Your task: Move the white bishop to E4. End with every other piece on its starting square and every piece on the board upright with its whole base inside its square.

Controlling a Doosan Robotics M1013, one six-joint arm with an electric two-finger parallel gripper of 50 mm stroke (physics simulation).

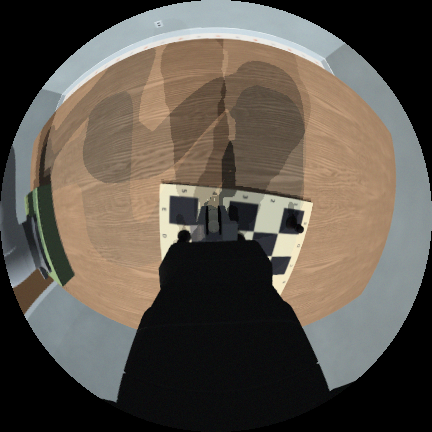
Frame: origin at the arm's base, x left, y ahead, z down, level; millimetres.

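Seen in the pictures: gripper, fingertip midpoint: [212, 214]; arm's base at its link origin: [36, 241].
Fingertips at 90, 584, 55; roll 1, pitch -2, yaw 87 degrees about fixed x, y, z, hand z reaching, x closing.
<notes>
Offsets run from my fingertips to a thing's middle, as dx, dy, dz. Level surfaces: height alone.
The white bishop {-6, +1, -15} [213, 226] shows as a pale rounded top between the fingers. My gripper [212, 214] is shut on it, over the column marked 4 near row E of the chessboard {-80, +32, +12} [272, 212]. The fingers hide the bishop's base and most of the square below, so I cannot tell whether it touches the board. A dark piece {-34, -38, -7} [184, 235] stands just left of the gripper, near D5. Another dark piece {-12, +112, -7} [299, 228] stands at the right, on E1. Part of a dark piece {-40, +32, -17} [240, 236] shows just right of the gripper, its base hidden. My gripper body covers the board's lower part.
The board lies on a wooden table {dz +15} [345, 200]. A green block-like fixture [56, 240] stands at the table's left edge, beside a grey rounded machine part [15, 250]. Shadows of the arm fall across the table beyond the board. A pale wall edge runs behind the table.
</notes>
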